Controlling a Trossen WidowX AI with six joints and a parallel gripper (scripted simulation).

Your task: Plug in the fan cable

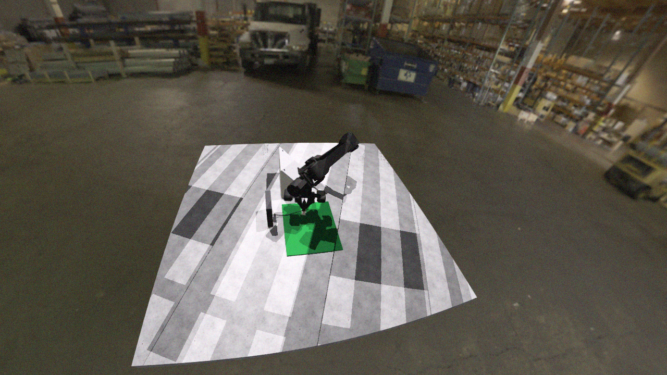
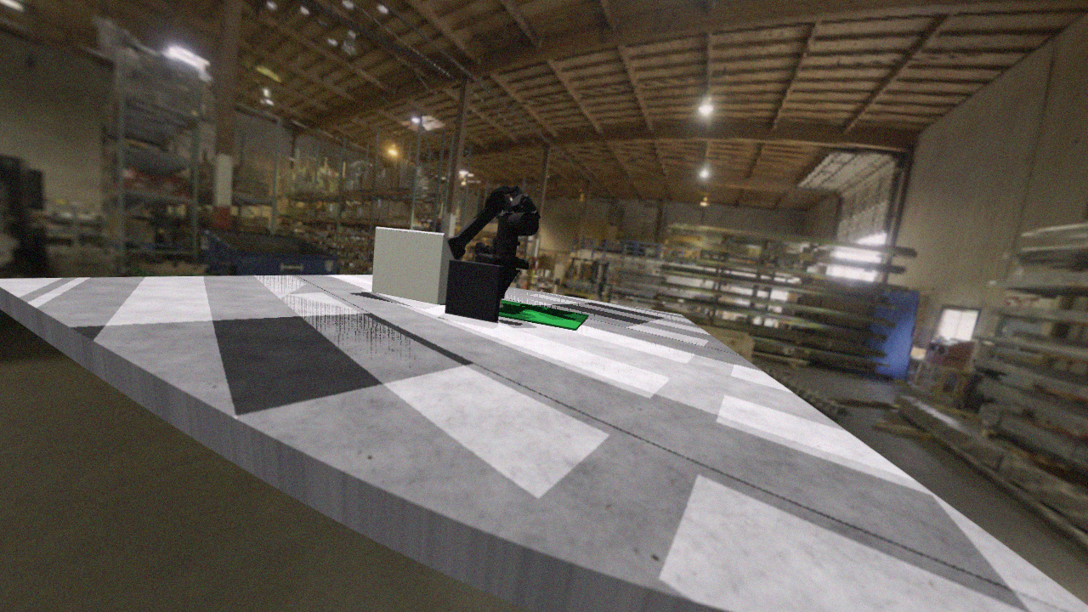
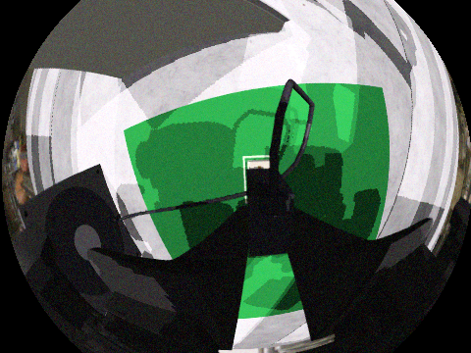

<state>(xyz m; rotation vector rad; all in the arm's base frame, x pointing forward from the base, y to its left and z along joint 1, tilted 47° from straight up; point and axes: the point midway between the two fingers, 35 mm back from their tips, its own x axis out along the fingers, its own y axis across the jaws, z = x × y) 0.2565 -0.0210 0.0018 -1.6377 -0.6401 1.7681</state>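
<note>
My gripper tip is now 10 mm past the white-framed header and 40 mm above it. Round my gripper tip: dark fan plug 10 mm behind, 10 mm above; green board 80 mm ahead, 20 mm to the left, 50 mm below; black cable 30 mm behind, 10 mm to the left, 10 mm above.
</note>
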